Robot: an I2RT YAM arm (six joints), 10 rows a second.
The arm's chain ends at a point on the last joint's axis. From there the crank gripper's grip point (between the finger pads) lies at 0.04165 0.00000 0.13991 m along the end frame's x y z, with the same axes.
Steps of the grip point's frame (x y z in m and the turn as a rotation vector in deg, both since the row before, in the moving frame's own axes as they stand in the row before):
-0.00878, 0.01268, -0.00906, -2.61, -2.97, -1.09
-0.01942, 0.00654, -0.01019, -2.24, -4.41, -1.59
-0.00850, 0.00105, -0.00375, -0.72, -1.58, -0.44
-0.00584, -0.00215, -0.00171, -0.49, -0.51, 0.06
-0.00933, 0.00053, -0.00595, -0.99, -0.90, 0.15
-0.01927, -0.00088, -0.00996, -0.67, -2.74, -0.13
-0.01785, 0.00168, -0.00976, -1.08, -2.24, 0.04
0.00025, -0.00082, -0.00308, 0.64, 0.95, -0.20
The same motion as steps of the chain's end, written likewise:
-0.00153, 0.00699, -0.01090, -2.61, -2.97, -1.09
-0.00860, 0.00202, -0.01289, -2.24, -4.41, -1.59
-0.00463, -0.00041, -0.00484, -0.72, -1.58, -0.44
-0.00459, -0.00339, -0.00207, -0.49, -0.51, 0.06
-0.00712, -0.00200, -0.00657, -0.99, -0.90, 0.15
-0.01254, -0.00244, -0.01178, -0.67, -2.74, -0.13
-0.01235, -0.00100, -0.01126, -1.08, -2.24, 0.04
-0.00206, 0.00089, -0.00236, 0.64, 0.95, -0.20

